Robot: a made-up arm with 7 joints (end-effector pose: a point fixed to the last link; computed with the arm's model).
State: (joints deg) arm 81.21 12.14 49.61 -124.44 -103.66 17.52 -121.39
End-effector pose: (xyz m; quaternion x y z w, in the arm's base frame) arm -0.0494 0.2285 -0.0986 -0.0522 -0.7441 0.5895 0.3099
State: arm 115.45 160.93 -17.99 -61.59 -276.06 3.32 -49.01
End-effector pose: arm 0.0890 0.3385 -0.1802 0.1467 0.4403 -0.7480 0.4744
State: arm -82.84 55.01 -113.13 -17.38 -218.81 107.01 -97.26
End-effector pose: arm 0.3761 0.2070 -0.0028 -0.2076 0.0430 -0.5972 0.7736
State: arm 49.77 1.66 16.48 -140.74 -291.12 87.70 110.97
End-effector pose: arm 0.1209 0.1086 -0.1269 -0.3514 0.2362 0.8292 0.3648
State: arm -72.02 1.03 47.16 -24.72 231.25 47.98 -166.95
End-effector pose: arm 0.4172 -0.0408 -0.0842 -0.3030 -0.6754 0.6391 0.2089
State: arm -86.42 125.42 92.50 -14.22 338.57 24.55 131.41
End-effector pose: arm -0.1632 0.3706 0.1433 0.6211 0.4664 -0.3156 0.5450
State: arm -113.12 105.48 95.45 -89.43 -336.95 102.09 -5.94
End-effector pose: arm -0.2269 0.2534 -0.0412 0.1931 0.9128 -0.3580 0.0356
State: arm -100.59 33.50 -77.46 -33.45 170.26 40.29 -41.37
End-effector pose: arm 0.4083 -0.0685 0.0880 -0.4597 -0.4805 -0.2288 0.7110
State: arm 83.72 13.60 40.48 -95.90 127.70 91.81 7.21
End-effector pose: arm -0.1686 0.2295 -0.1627 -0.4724 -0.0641 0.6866 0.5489
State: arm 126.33 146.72 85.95 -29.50 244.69 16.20 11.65
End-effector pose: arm 0.2682 0.3124 -0.1073 -0.4897 -0.3524 0.7795 0.1684
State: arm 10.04 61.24 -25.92 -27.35 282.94 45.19 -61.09
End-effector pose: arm 0.0374 0.3424 -0.2515 -0.3053 -0.6627 0.6837 0.0095
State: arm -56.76 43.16 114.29 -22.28 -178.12 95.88 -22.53
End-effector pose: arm 0.2763 0.3007 -0.1292 0.5280 0.5926 0.1249 0.5953
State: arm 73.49 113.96 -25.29 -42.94 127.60 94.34 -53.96
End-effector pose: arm -0.0009 0.4154 -0.0212 -0.0370 0.5465 0.2091 0.8101
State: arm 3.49 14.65 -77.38 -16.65 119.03 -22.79 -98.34
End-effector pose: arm -0.0117 0.0481 -0.4265 0.1756 -0.0752 -0.4580 0.8682
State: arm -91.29 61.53 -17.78 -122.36 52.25 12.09 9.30
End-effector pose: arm 0.0892 -0.1014 0.2217 -0.1630 -0.8645 -0.4712 0.0639
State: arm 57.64 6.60 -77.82 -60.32 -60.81 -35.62 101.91
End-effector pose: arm -0.1970 -0.2113 -0.2701 -0.6789 0.1420 0.0651 0.7175
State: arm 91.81 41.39 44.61 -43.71 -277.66 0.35 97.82
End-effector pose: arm -0.3100 0.2753 -0.0214 -0.3040 0.5512 -0.7761 0.0379
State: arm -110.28 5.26 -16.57 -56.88 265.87 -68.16 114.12
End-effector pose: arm 0.2178 -0.2402 0.2347 -0.1658 -0.5497 -0.7827 0.2404
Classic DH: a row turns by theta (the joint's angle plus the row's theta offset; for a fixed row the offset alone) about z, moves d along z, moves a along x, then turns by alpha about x. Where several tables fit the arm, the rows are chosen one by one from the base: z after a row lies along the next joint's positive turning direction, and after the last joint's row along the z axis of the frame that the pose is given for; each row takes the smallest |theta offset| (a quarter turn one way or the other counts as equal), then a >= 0, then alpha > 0; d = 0 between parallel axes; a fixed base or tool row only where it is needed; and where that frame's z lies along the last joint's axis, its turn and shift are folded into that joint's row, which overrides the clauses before.
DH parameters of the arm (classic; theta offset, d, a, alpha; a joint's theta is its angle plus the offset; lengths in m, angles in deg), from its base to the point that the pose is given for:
base (fixed): 0 0 0 -70
joint 1: 90 0 0 90
joint 2: 70 0 0 -90
joint 3: -90 -0.1693 0.019 -90
joint 4: 0 0 -0.0312 90
joint 5: 0 -0.2573 0 -90
joint 6: 0 0 0 90
joint 7: 0 0 0 0

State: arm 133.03 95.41 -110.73 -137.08 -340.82 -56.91 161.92
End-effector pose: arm -0.0916 -0.1113 0.1623 -0.1760 -0.3136 -0.8029 0.4755
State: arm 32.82 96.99 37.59 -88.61 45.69 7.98 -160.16
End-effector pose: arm 0.2470 0.2316 0.0632 -0.6598 -0.2846 0.6859 0.1148
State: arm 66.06 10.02 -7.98 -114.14 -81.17 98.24 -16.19
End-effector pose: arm 0.0297 0.0450 -0.2770 0.6023 0.4446 -0.2108 0.6286
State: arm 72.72 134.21 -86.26 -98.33 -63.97 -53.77 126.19
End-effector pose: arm -0.1725 0.2714 0.0215 -0.1401 0.8144 0.0905 0.5559
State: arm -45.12 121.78 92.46 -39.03 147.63 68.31 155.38
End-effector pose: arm -0.1697 0.2731 0.2691 -0.8717 0.3081 -0.0049 0.3812
